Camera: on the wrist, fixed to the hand. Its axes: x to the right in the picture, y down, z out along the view.
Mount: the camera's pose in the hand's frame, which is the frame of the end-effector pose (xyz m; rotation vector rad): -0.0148 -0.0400 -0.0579 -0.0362 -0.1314 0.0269
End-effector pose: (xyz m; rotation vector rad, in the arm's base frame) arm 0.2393 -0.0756 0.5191 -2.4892 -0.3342 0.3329
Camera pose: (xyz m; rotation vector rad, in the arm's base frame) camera 0.2370 -0.0793 0.5909 -2.5150 -0.3632 0.5072
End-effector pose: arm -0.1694 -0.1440 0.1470 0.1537 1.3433 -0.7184
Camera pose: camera -0.2404 -0.1408 0.1579 0.0938 1.2259 -0.6698
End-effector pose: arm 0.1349 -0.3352 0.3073 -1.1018 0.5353 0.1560
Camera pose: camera 0.1179 -0.4023 0.3270 -1.1115 0.4312 0.2606
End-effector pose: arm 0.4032 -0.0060 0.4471 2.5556 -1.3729 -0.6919
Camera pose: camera 0.4532 0.0244 0.4889 2.4987 -1.4169 -0.8858
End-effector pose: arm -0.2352 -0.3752 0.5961 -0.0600 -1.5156 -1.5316
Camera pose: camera -0.2198 -0.4217 0.5435 -0.2048 -1.5833 -1.5593
